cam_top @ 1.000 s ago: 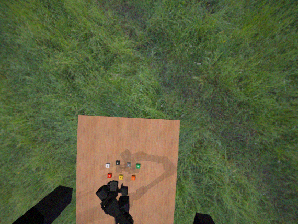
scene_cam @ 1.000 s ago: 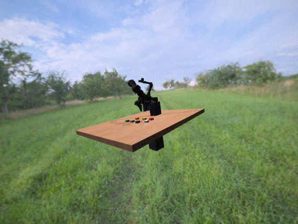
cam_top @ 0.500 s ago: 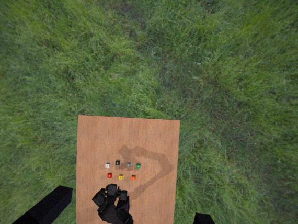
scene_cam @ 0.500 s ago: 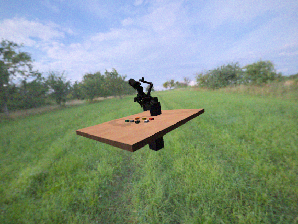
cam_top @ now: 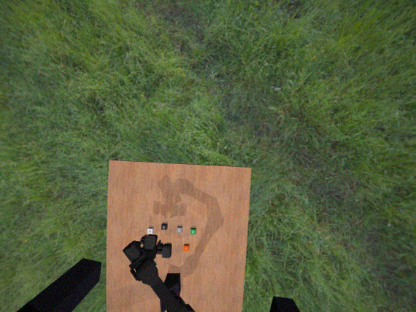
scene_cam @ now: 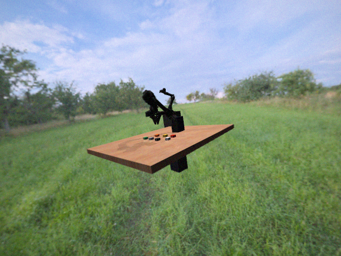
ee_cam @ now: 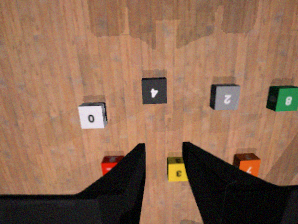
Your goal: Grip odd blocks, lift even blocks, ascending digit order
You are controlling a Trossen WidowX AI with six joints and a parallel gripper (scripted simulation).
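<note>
The black block is 120 mm below my gripper tip and 20 mm ahead of it. Also, from my gripper tip: grey block (120 mm below, 90 mm to the right, 20 mm ahead); then yellow block (120 mm below, 100 mm behind, 40 mm to the right); then white block (120 mm below, 90 mm to the left, 20 mm behind).
</note>
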